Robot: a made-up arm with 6 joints. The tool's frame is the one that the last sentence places.
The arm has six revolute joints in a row. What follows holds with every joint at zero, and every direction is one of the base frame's.
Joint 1 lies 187.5 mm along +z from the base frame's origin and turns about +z.
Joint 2 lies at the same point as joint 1 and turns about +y.
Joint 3 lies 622.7 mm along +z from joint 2 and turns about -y.
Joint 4 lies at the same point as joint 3 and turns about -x.
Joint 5 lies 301.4 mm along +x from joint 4 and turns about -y.
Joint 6 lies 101 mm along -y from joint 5 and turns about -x.
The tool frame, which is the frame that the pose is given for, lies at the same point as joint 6; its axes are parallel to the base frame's.
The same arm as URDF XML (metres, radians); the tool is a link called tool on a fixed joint. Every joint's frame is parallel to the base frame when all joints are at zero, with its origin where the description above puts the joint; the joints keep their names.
<robot name="arm">
  <link name="base_link"/>
  <link name="link1"/>
  <link name="link2"/>
  <link name="link3"/>
  <link name="link4"/>
  <link name="link5"/>
  <link name="link6"/>
  <link name="tool"/>
  <joint name="joint 1" type="continuous">
    <parent link="base_link"/>
    <child link="link1"/>
    <origin xyz="0 0 0.1875" rpy="0 0 0"/>
    <axis xyz="0 0 1"/>
  </joint>
  <joint name="joint 2" type="continuous">
    <parent link="link1"/>
    <child link="link2"/>
    <origin xyz="0 0 0" rpy="0 0 0"/>
    <axis xyz="0 1 0"/>
  </joint>
  <joint name="joint 3" type="continuous">
    <parent link="link2"/>
    <child link="link3"/>
    <origin xyz="0 0 0.6227" rpy="0 0 0"/>
    <axis xyz="0 -1 0"/>
  </joint>
  <joint name="joint 4" type="continuous">
    <parent link="link3"/>
    <child link="link4"/>
    <origin xyz="0 0 0" rpy="0 0 0"/>
    <axis xyz="-1 0 0"/>
  </joint>
  <joint name="joint 5" type="continuous">
    <parent link="link4"/>
    <child link="link5"/>
    <origin xyz="0.3014 0 0" rpy="0 0 0"/>
    <axis xyz="0 -1 0"/>
  </joint>
  <joint name="joint 6" type="continuous">
    <parent link="link5"/>
    <child link="link6"/>
    <origin xyz="0 -0.101 0" rpy="0 0 0"/>
    <axis xyz="-1 0 0"/>
  </joint>
  <joint name="tool_fixed" type="fixed">
    <parent link="link6"/>
    <child link="tool"/>
    <origin xyz="0 0 0" rpy="0 0 0"/>
  </joint>
</robot>

